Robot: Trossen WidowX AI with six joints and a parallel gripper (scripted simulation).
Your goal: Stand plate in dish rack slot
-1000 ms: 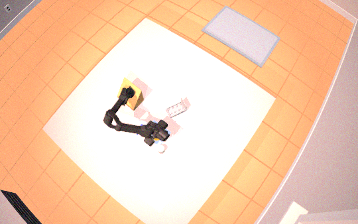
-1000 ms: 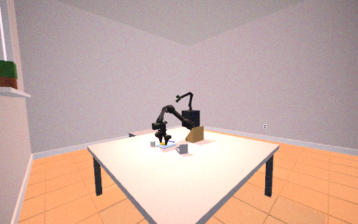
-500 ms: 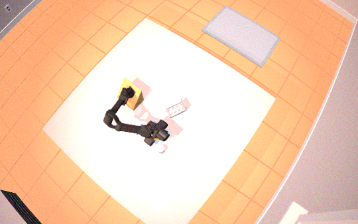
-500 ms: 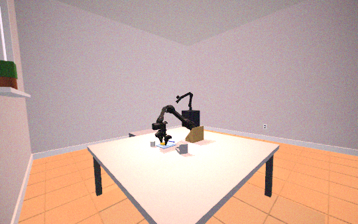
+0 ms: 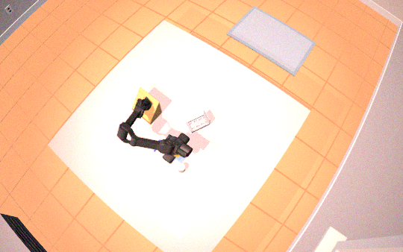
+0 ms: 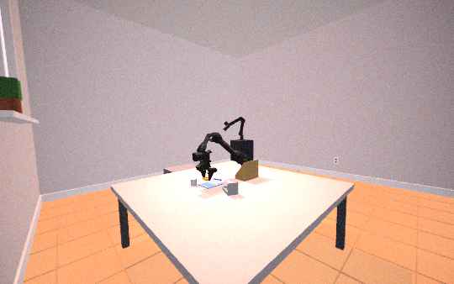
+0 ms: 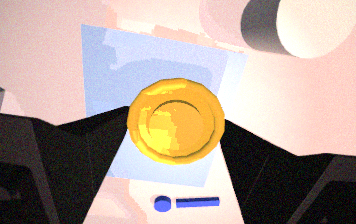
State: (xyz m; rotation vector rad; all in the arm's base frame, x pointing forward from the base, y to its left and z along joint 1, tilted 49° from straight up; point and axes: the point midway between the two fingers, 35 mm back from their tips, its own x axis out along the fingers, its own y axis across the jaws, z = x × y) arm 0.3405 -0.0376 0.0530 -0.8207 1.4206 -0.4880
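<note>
The light blue mat is 30 mm below my gripper tip, 30 mm behind it and 10 mm to the left of it. Also, from my gripper tip: yellow plate (10 mm above); then white cup (80 mm ahead, 50 mm to the right, 10 mm below); then blue spoon (130 mm behind, 50 mm to the right, 30 mm below).
</note>
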